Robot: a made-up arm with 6 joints.
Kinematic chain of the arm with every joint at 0, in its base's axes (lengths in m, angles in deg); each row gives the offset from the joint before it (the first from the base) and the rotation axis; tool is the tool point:
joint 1: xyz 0 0 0.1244 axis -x
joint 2: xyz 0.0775 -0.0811 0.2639 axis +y
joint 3: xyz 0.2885 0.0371 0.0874 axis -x
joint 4: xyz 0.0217 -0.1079 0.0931 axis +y
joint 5: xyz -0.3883 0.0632 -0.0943 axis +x
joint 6: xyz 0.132 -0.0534 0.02 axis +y
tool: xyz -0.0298 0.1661 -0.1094
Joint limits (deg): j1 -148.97..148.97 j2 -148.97..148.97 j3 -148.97..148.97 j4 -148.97..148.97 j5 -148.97..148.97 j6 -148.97..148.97
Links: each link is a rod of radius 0.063 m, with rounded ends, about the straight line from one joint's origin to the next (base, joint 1, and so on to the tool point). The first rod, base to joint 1, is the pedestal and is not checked.
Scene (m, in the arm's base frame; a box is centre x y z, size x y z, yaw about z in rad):
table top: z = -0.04
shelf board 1: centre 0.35 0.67 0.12 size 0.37 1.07 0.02 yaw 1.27
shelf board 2: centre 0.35 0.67 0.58 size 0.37 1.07 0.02 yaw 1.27
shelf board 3: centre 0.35 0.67 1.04 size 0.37 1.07 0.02 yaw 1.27
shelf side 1: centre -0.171 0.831 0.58 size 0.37 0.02 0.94 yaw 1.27
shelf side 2: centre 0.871 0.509 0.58 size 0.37 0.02 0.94 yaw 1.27
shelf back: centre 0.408 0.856 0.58 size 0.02 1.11 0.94 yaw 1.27
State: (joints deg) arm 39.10 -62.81 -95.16 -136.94 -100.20 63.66
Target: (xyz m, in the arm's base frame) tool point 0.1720 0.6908 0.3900
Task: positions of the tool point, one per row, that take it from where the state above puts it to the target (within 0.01 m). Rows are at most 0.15 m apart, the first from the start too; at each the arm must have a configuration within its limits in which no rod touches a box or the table.
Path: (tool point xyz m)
1: 0.3606 0.4739 0.8721
2: 0.3331 0.3856 0.8726
3: 0.3053 0.2913 0.8519
4: 0.2457 0.3582 0.7659
5: 0.1876 0.3956 0.6687
6: 0.1347 0.4018 0.5684
7: 0.0911 0.3779 0.4728
8: 0.0593 0.3274 0.3900
9: 0.0773 0.4284 0.4014
10: 0.1028 0.5240 0.4048
11: 0.1349 0.6120 0.4009
12: 0.1720 0.6908 0.3900

